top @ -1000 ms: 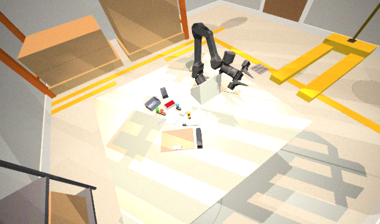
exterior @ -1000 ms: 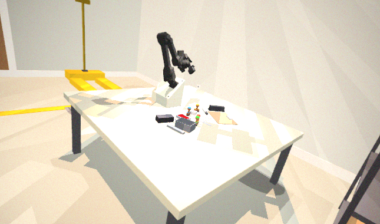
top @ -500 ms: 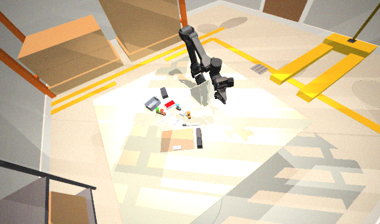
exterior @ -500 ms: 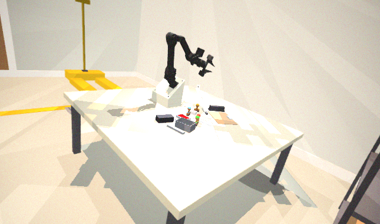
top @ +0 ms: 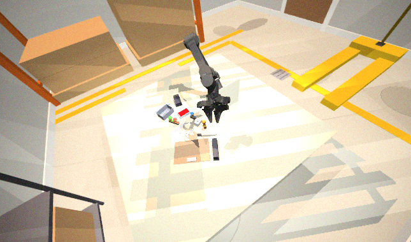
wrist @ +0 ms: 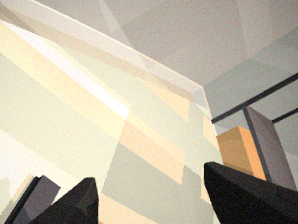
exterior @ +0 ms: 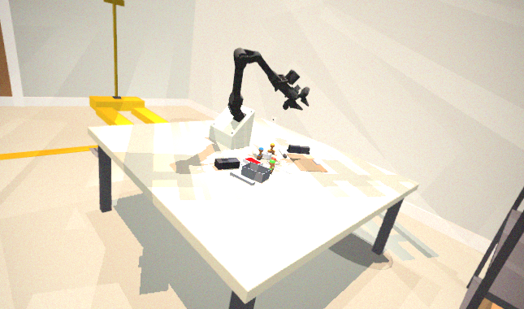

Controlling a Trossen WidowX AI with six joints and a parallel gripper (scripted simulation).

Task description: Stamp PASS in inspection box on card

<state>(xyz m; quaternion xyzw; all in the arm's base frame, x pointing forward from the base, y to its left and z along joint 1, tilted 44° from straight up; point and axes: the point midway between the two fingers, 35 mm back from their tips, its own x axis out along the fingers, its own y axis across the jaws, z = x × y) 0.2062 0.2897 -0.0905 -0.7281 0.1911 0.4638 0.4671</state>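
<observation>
The green stamp lies 38 cm to the right of my gripper tip, 26 cm below it and 15 cm ahead of it. The rest, counted from my gripper tip: pen (27 cm below, 13 cm to the right, 2 cm ahead); then black bar (26 cm below, 2 cm ahead); then yellow stamp (25 cm below, 20 cm to the right, 3 cm behind).
</observation>
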